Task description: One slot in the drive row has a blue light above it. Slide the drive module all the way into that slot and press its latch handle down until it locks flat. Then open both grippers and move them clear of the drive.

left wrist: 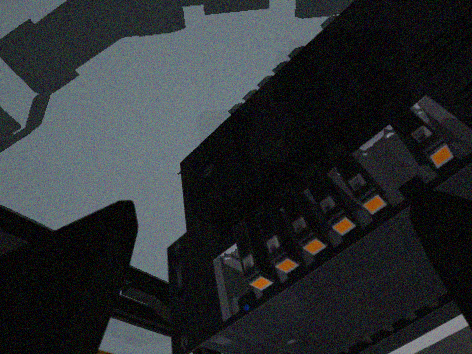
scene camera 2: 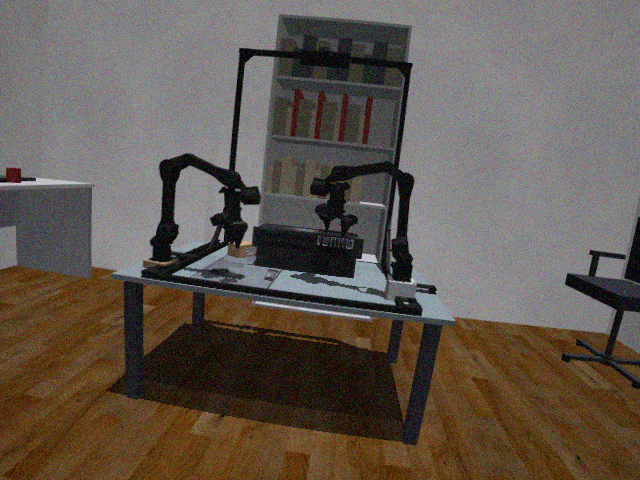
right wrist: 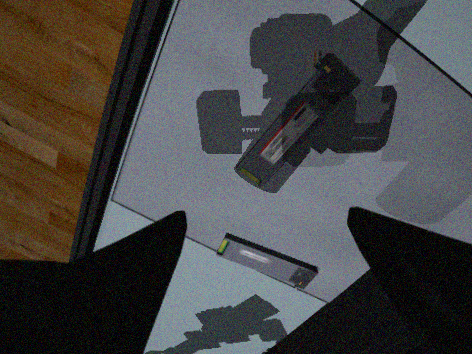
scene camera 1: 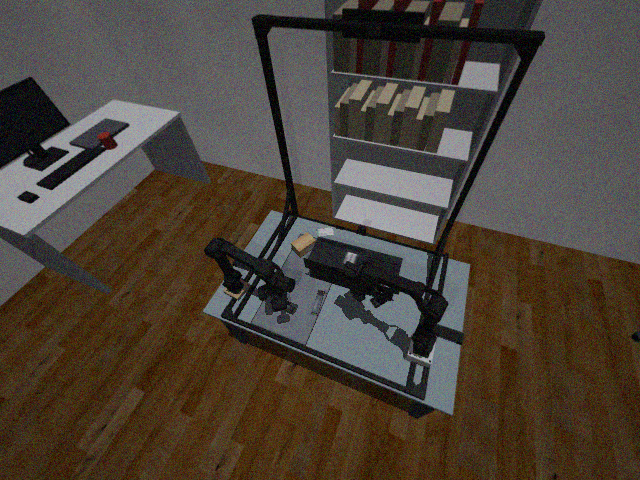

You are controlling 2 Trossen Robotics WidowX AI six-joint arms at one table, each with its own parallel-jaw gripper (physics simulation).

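Frame: origin at the left arm's base, x right, y back, z down, level; centimetres.
Seen in the pictures: left gripper, fingertip midpoint: (left wrist: 273, 208) (scene camera 2: 334, 233); right gripper, fingertip midpoint: (scene camera 2: 234, 246) (right wrist: 266, 217) (scene camera 1: 283, 299); left arm's base, link origin: (scene camera 2: 401, 279) (scene camera 1: 421, 348); right arm's base, link origin: (scene camera 2: 161, 259) (scene camera 1: 236, 287).
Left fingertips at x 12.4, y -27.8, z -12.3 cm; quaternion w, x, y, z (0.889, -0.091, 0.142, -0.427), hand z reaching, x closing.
Pixels of each thing's top centre, then the offset from my left fingertips to it. "spot": a spot on its surface instead. Level surfaces: height alone.
- dark drive module, top centre: (right wrist: 287, 125) (scene camera 2: 225, 273) (scene camera 1: 282, 305) dx -15.7, dy -39.7, dz +18.5 cm
- grey mat, surface height: dz +19.5 cm
- slimmer grey module, top centre: (right wrist: 265, 267) (scene camera 2: 272, 273) (scene camera 1: 319, 302) dx -7.0, dy -23.0, dz +18.5 cm
- black drive chassis, top centre: (scene camera 2: 310, 230) (scene camera 1: 355, 258) dx +13.8, dy -11.8, dz +2.1 cm
- tan box, top centre: (scene camera 2: 242, 243) (scene camera 1: 303, 241) dx +21.6, dy -45.0, dz +13.5 cm
- white card, top centre: (scene camera 1: 325, 231) dx +36.8, dy -38.4, dz +19.5 cm
- black frame, surface spot: (scene camera 1: 276, 113) (scene camera 2: 237, 115) spot: dx +40.4, dy -59.6, dz -50.1 cm
A dark drive module (right wrist: 292, 134) with a red-edged white label lies on the grey mat (right wrist: 165, 165). A slimmer grey module (right wrist: 267, 261) (scene camera 1: 317, 302) (scene camera 2: 270, 274) with a yellow-green end lies at the mat's edge. My right gripper (right wrist: 266, 217) (scene camera 2: 232, 244) is open and empty, above the mat. The black drive chassis (scene camera 1: 330, 271) (scene camera 2: 305, 254) has orange-tabbed drives in its row. In the left wrist view a small blue light (left wrist: 246, 307) shows beside the narrow opening at the row's lower left end. My left gripper (left wrist: 273, 208) (scene camera 2: 336, 230) is open and empty, above the row.
A tan box (scene camera 1: 303, 244) (scene camera 2: 240, 250) stands beside the chassis at its left end, with a white card (scene camera 1: 325, 231) behind it. A black frame (scene camera 1: 276, 113) (scene camera 2: 236, 113) rises over the table. A second, wider opening (left wrist: 387, 155) shows farther right in the row.
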